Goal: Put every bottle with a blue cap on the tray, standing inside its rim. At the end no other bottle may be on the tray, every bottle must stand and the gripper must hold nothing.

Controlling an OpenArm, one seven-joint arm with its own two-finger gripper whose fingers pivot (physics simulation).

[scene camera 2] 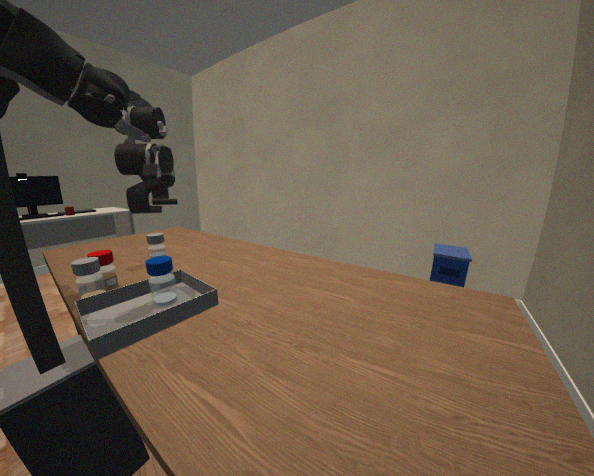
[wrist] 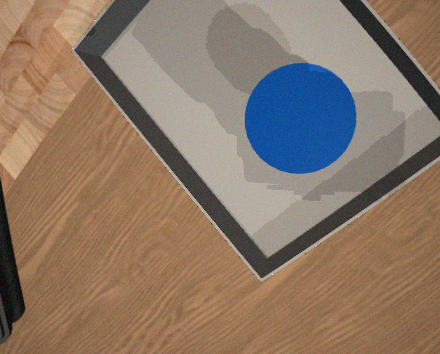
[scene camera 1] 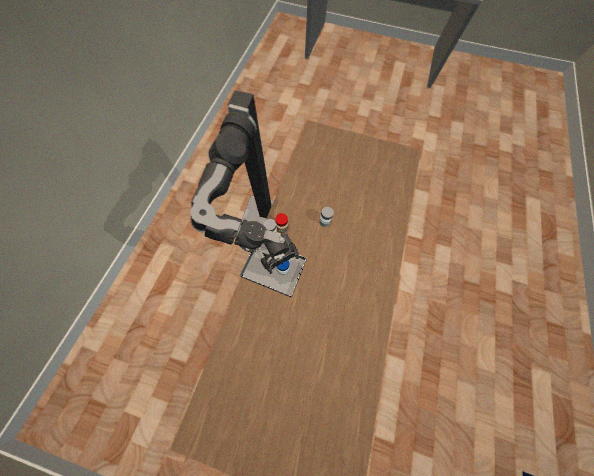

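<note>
A bottle with a blue cap (scene camera 1: 283,265) (scene camera 2: 161,280) (wrist: 300,118) stands upright inside the rim of the grey tray (scene camera 1: 260,274) (scene camera 2: 150,322) (wrist: 170,157). My gripper (scene camera 1: 282,259) (scene camera 2: 163,206) is open and empty, well above this bottle. In the wrist view part of one finger shows at the left edge. A bottle with a red cap (scene camera 1: 281,220) (scene camera 2: 102,265) and a bottle with a grey cap (scene camera 1: 270,224) (scene camera 2: 87,277) stand upright close together on the table, outside the tray. Another grey-capped bottle (scene camera 1: 326,216) (scene camera 2: 156,245) stands upright farther out on the table.
The wooden table (scene camera 1: 320,340) (scene camera 2: 350,360) carries the tray near its edge, beside the arm's dark post (scene camera 1: 257,165) (scene camera 2: 25,280). A blue bin (scene camera 2: 449,270) stands beyond the table. A desk with a monitor (scene camera 2: 37,190) is in the background.
</note>
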